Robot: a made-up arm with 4 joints.
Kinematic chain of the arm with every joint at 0, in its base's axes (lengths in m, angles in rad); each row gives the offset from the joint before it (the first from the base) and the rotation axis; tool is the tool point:
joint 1: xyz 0 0 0.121 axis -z
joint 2: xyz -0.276 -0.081 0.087 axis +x
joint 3: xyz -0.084 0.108 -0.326 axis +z
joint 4: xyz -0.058 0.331 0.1 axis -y
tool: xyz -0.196 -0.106 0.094
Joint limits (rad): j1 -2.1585..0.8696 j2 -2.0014..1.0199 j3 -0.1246..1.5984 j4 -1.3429..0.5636
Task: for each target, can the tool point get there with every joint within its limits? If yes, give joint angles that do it. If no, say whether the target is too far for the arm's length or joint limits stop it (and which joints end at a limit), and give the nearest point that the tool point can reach.
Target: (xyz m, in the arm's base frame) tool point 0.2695 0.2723 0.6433
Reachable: no: joint limits stop it (at a limit: joint 1, joint 3, joint 4) | nearest point -0.0977 0.3660 0.4361 | short by 0.432 m
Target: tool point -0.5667 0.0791 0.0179
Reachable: yes | joints -0.1193 -0.6034 0.2237 -0.7018
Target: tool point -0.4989 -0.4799 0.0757
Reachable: yes | joints -0.3620 -0.4528 1.3637 0.3393
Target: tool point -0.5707 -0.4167 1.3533
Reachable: no: too far | nearest point -0.4249 -0.3103 0.4861 | short by 0.886 m
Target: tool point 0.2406 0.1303 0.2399
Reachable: no: joint limits stop it (at a limit: joint 1, joint 3, joint 4) | nearest point -0.0297 0.4234 0.2383 | short by 0.399 m
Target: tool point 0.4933 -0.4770 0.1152
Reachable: yes | joints -1.9104 -0.5727 1.4592 0.3274
